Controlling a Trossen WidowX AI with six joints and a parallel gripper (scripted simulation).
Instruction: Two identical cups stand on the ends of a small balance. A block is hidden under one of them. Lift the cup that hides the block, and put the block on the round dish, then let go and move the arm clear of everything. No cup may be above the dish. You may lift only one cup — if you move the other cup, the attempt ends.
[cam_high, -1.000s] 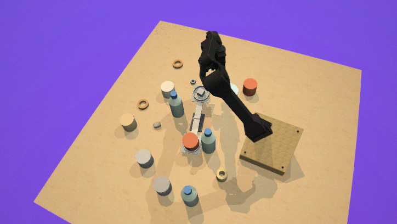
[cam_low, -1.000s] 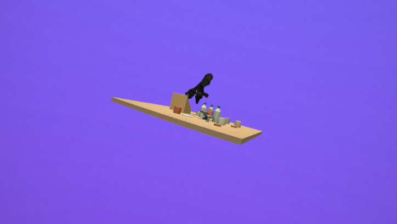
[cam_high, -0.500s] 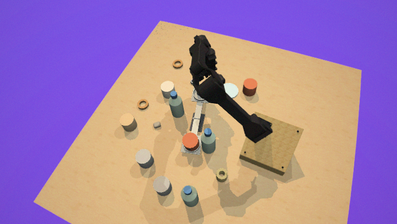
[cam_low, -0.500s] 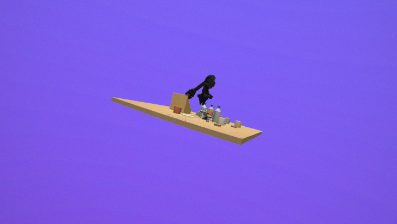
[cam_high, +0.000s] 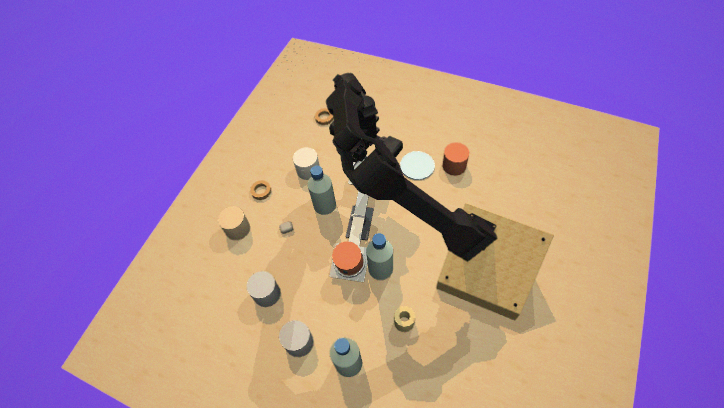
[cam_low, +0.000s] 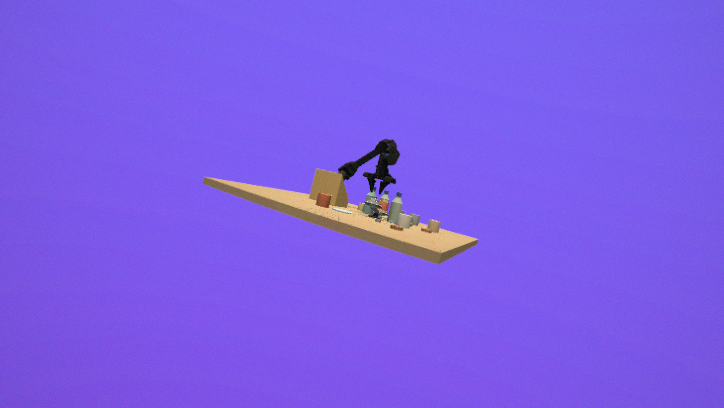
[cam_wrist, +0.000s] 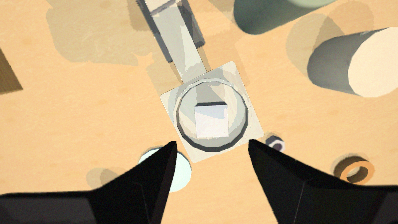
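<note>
My gripper tip is now 40 mm above the grey block. Also, from my gripper tip: pale round dish 90 mm behind, 130 mm to the right, 130 mm below; small nut 110 mm ahead, 90 mm to the right, 120 mm below; balance 40 mm behind, 120 mm to the left, 90 mm below.
</note>
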